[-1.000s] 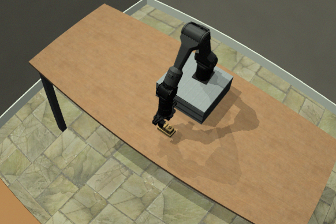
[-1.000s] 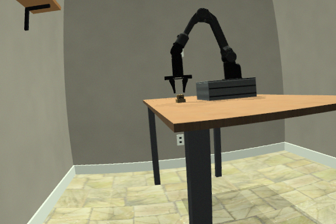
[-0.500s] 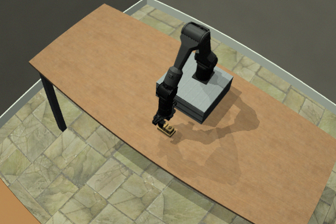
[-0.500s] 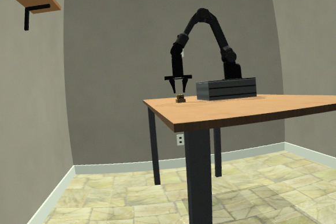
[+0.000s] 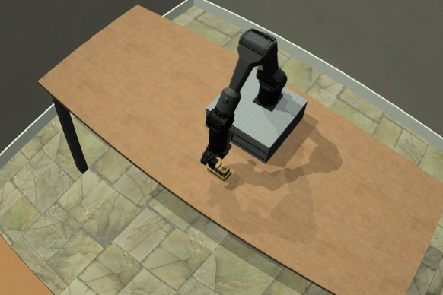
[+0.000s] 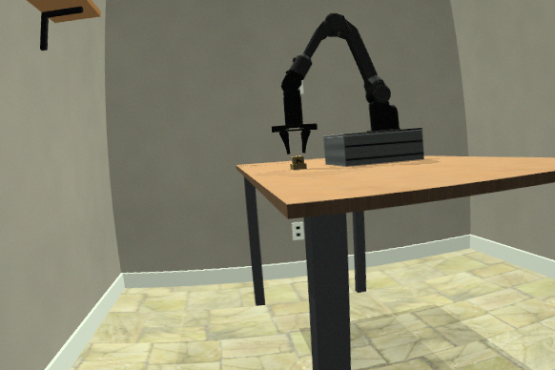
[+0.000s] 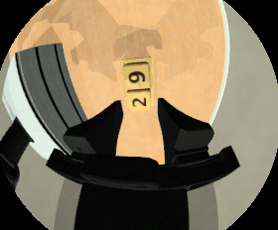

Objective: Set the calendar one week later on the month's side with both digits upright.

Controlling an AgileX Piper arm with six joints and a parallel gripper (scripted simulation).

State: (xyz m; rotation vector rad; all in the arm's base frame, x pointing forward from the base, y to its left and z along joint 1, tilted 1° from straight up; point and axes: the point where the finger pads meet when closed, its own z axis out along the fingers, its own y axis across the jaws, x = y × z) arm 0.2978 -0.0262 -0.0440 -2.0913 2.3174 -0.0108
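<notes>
Now: the wooden cube 30 mm below my hand. From my hand the other things lie so: tan calendar tray (40 mm below, 20 mm to the left); then digit cube (30 mm to the left, 30 mm below).
</notes>
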